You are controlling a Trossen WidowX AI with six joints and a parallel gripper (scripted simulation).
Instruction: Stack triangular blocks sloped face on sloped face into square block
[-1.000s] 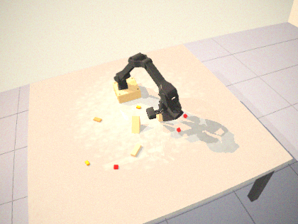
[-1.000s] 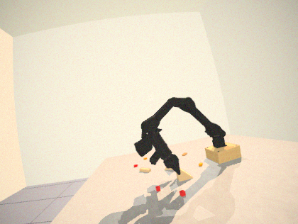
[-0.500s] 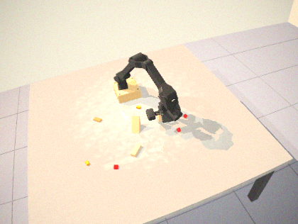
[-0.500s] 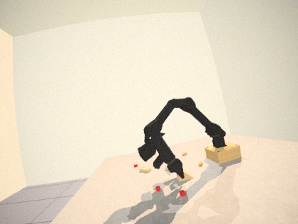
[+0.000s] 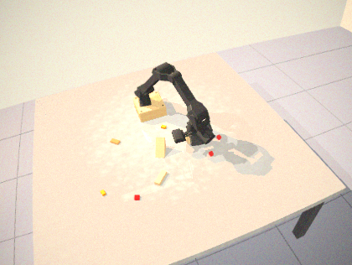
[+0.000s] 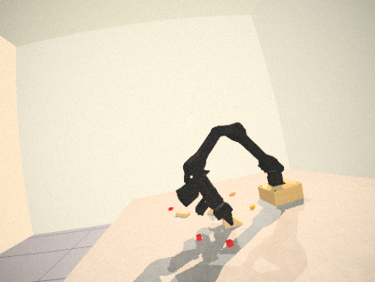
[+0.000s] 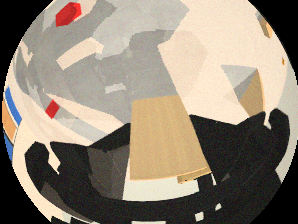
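The tan triangular block is 10 mm ahead of my gripper tip and 10 mm above it. Round my gripper tip: flat tan bar: 200 mm ahead, 180 mm to the right.
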